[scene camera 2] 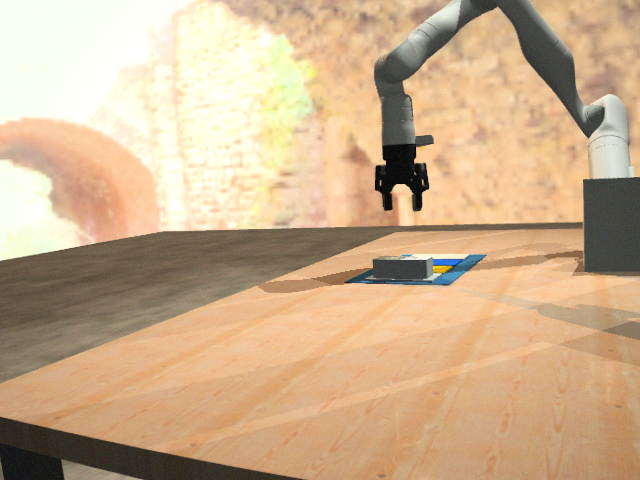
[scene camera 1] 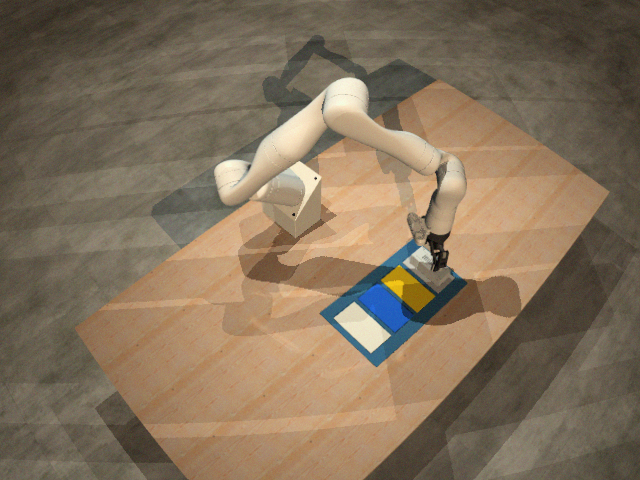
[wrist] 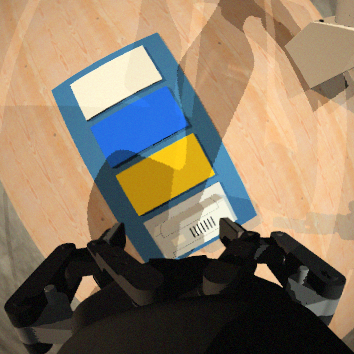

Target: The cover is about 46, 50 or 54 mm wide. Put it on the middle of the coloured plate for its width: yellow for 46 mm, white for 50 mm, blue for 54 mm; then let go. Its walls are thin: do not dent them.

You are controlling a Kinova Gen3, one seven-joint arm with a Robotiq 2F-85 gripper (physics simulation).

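Places are measured from the arm's base along level axes (x right, y ahead, z up), in metres.
Where they show: gripper, fingertip midpoint: (scene camera 2: 402, 210) (scene camera 1: 428, 256) (wrist: 172, 230); arm's base, link origin: (scene camera 2: 612, 205) (scene camera 1: 292, 191).
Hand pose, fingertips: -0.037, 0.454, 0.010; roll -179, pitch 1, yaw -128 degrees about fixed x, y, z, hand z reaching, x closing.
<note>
Each offset is from my fingertips to the top centre of the thing, as dx, dy, dz. Level surfaces: height alone.
The cover @[-0.057, -0.004, -0.097] (scene camera 1: 424, 257) (scene camera 2: 402, 269) (wrist: 202, 226) is a grey box with a barcode on its pale top. It sits upright on a pale base at one end of a blue board. My gripper (scene camera 1: 439, 267) (scene camera 2: 402, 206) (wrist: 172, 230) is open and empty, high above the cover, one finger towards each end in the wrist view. The gripper hides part of the cover in the wrist view and scene camera 1. The yellow plate @[+0.036, -0.021, -0.137] (scene camera 1: 408, 291) (scene camera 2: 442, 269) (wrist: 165, 185) is nearest the cover, then the blue plate @[+0.130, -0.039, -0.137] (scene camera 1: 385, 308) (wrist: 140, 125), then the white plate @[+0.223, -0.056, -0.137] (scene camera 1: 361, 326) (wrist: 116, 82). The cover's exact width cannot be read.
The blue board (scene camera 1: 376, 360) (scene camera 2: 460, 274) (wrist: 240, 195) lies flat on the wooden table @[dz -0.143] (scene camera 1: 258, 372) (scene camera 2: 310, 361) and carries the plates. The robot's base block (scene camera 1: 305, 214) (scene camera 2: 612, 227) stands away from the board. Arm shadows fall across the table and board.
</note>
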